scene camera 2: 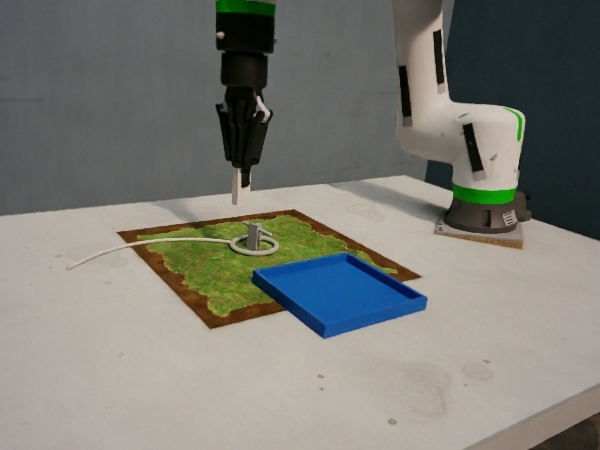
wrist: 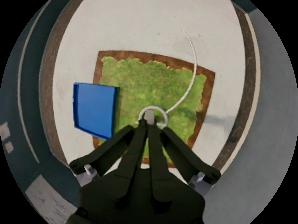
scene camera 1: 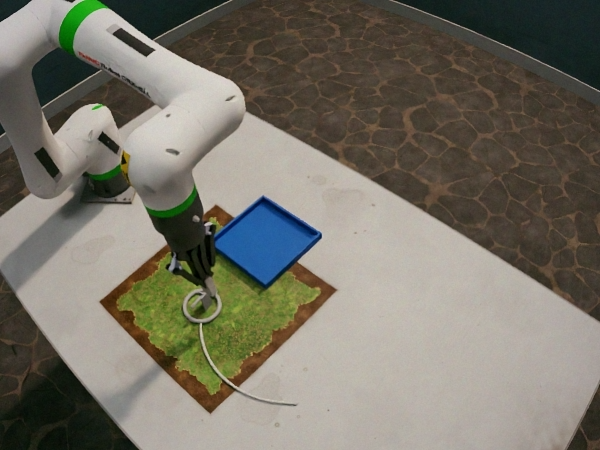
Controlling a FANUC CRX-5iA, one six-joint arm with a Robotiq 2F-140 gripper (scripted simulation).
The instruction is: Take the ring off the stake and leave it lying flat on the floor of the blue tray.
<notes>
The pictures show: the gripper and a blue tray.
The gripper shows as well in the wrist view and in scene camera 1.
</notes>
